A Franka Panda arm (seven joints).
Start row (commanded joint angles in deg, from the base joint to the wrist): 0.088, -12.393, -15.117, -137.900, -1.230, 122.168, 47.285
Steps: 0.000, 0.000, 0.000, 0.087, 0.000, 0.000, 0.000; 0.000, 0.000, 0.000, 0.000, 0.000, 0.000, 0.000; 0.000, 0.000, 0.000, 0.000, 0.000, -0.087, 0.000; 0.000, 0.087, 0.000, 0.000, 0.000, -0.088, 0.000; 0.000, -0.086, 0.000, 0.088, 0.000, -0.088, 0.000; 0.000, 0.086, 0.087, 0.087, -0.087, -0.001, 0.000; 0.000, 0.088, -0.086, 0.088, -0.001, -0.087, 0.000; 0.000, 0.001, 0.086, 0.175, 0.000, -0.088, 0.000; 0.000, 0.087, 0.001, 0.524, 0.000, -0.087, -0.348; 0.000, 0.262, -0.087, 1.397, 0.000, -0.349, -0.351; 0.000, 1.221, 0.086, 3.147, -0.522, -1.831, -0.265; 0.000, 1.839, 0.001, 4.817, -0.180, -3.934, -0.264; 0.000, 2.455, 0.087, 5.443, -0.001, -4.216, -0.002
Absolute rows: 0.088, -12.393, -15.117, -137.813, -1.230, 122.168, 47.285; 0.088, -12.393, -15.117, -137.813, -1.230, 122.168, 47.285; 0.088, -12.393, -15.117, -137.813, -1.230, 122.081, 47.285; 0.088, -12.306, -15.117, -137.813, -1.230, 121.993, 47.285; 0.088, -12.392, -15.117, -137.725, -1.230, 121.905, 47.285; 0.088, -12.306, -15.030, -137.638, -1.317, 121.904, 47.285; 0.088, -12.218, -15.116, -137.550, -1.318, 121.817, 47.285; 0.088, -12.217, -15.030, -137.375, -1.318, 121.729, 47.285; 0.088, -12.130, -15.029, -136.851, -1.318, 121.642, 46.937; 0.088, -11.868, -15.116, -135.454, -1.318, 121.293, 46.586; 0.088, -10.647, -15.030, -132.307, -1.840, 119.462, 46.321; 0.088, -8.808, -15.029, -127.490, -2.020, 115.528, 46.057; 0.088, -6.353, -14.942, -122.047, -2.021, 111.312, 46.055
